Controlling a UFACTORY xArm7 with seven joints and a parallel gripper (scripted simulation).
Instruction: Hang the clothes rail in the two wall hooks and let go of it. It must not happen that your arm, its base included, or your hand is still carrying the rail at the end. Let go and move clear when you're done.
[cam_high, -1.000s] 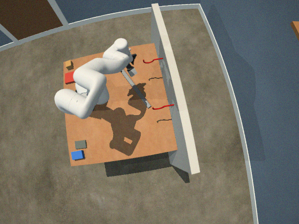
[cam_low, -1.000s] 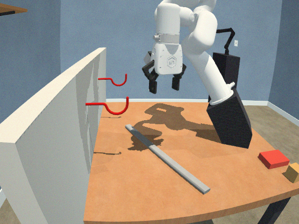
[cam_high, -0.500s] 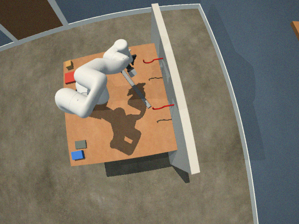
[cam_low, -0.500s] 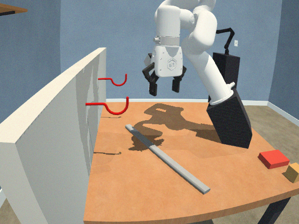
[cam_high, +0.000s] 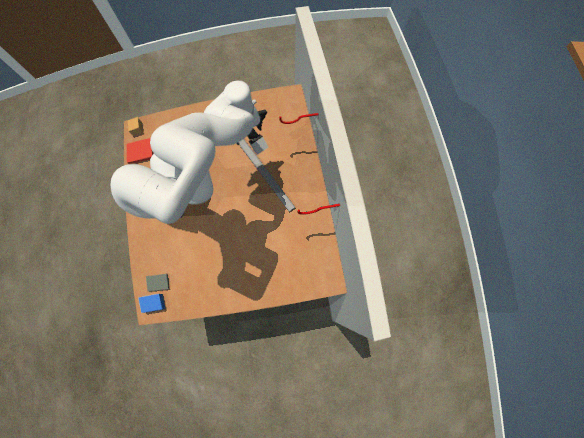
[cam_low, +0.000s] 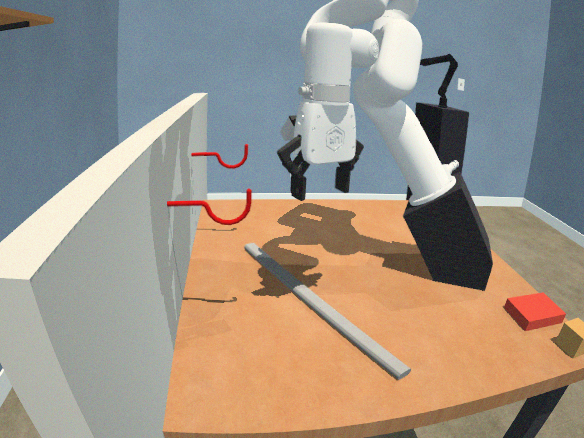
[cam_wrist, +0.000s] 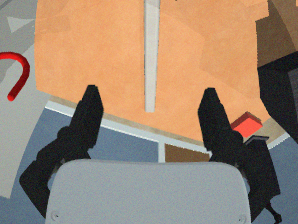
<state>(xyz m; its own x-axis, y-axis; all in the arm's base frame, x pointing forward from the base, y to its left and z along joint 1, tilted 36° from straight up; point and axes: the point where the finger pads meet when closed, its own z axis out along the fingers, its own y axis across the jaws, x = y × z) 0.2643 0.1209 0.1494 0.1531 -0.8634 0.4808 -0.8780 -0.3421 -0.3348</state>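
The grey clothes rail is 220 mm below my hand. Round my hand: white wall: 440 mm below, 230 mm ahead, 200 mm to the right; then red block: 430 mm behind, 260 mm to the left, 220 mm below; then tan block: 410 mm behind, 380 mm to the left, 210 mm below.
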